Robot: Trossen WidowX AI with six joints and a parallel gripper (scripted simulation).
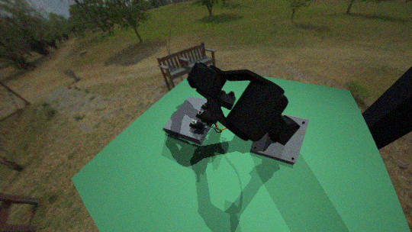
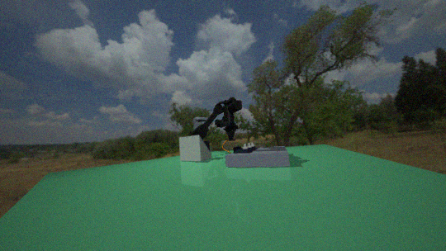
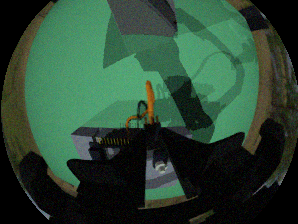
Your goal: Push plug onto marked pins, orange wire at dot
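The servo lies 110 mm ahead of my gripper tip, 60 mm below it and 30 mm to the right of it. From my gripper tip the other things lie so: holder (220 mm ahead, 90 mm below, 10 mm to the right).
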